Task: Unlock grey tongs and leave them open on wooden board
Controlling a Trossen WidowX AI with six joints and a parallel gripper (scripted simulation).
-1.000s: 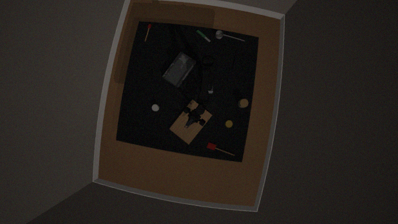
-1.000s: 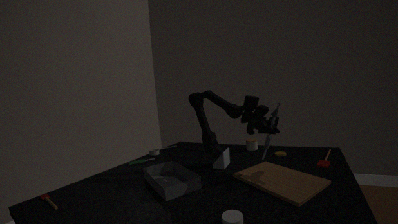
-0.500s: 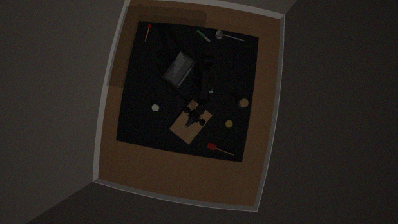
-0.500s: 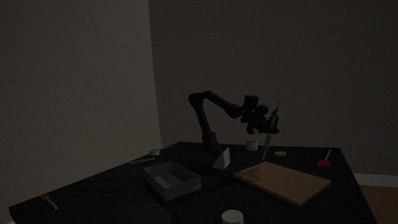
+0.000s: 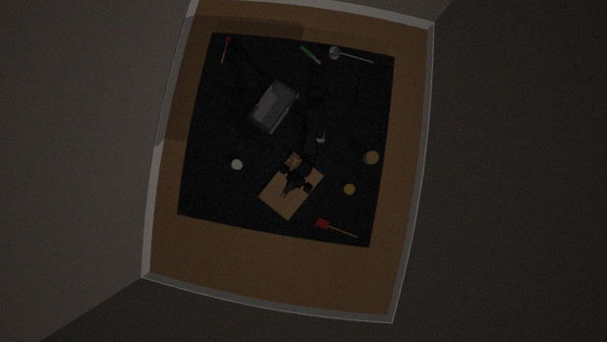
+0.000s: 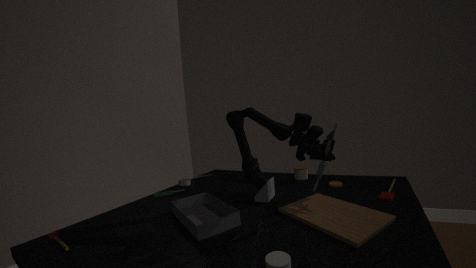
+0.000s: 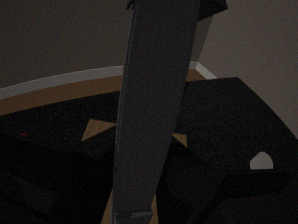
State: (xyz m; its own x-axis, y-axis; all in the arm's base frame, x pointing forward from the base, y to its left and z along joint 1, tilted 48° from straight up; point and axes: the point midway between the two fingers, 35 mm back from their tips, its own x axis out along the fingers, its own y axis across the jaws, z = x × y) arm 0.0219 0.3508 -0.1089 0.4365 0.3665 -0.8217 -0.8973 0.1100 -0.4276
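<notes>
Now: the wooden board 1 cm to the right of my gripper tip and 21 cm below it. Round my gripper tip: yellow disc (36 cm behind, 9 cm to the right, 21 cm below); white cylinder (36 cm ahead, 5 cm to the right, 20 cm below); yellow lock piece (1 cm behind, 3 cm to the right, 1 cm above).
</notes>
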